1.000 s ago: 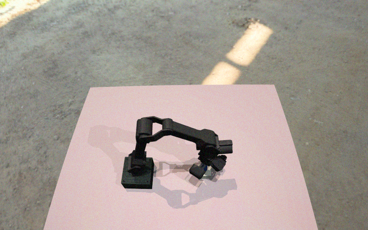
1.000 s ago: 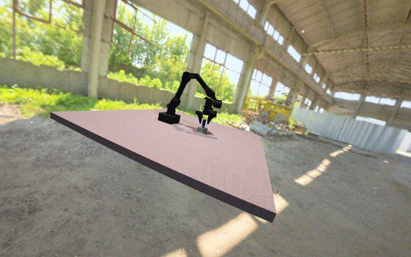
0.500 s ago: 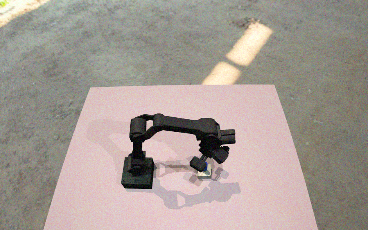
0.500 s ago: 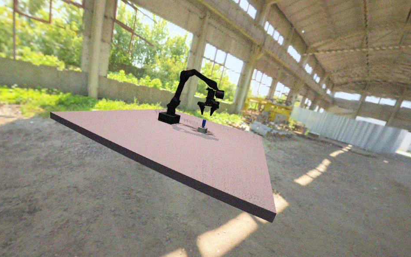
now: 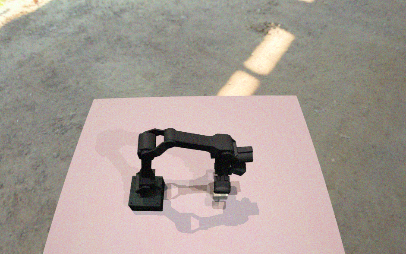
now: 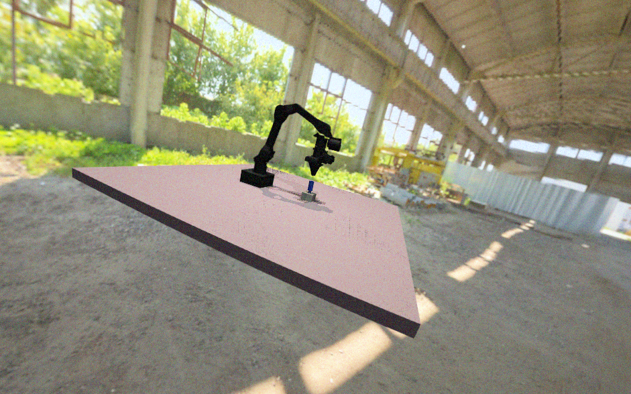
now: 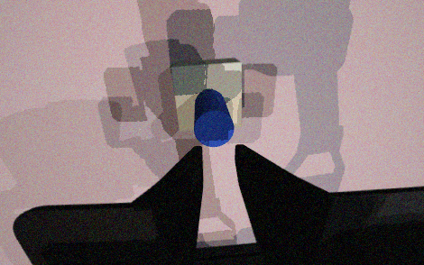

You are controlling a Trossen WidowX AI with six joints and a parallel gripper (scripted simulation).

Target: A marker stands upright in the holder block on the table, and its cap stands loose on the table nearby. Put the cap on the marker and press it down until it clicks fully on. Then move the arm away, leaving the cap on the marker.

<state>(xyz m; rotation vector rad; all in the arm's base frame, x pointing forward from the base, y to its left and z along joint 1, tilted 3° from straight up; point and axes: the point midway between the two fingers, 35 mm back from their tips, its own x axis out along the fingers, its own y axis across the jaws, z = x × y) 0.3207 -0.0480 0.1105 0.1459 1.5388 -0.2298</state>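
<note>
Right now my gripper tip is 60 mm above the dark blue cap. The rest, counted from my gripper tip: holder block (120 mm below).
</note>
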